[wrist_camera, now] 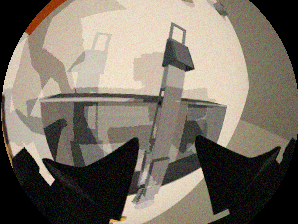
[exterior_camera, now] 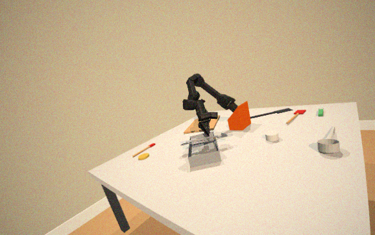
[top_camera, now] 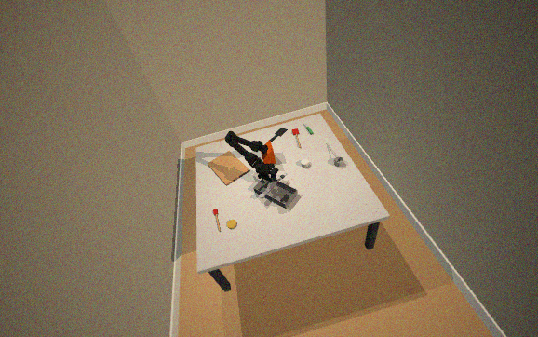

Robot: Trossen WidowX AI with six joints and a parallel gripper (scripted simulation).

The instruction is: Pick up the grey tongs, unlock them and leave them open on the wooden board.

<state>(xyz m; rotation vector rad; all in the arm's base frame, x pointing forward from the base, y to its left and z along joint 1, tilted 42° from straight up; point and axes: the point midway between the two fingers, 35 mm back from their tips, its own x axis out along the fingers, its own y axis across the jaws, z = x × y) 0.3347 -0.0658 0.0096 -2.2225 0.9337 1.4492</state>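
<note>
My gripper tip is 50 mm short of the grey roasting tin, 20 mm to the left of it and 50 mm above it. The rest, counted from my gripper tip: red spatula (500 mm behind, 390 mm to the left, 70 mm below); then wooden board (420 mm behind, 310 mm to the right, 70 mm below); then black spatula (610 mm behind, 210 mm to the left, 80 mm below).
</note>
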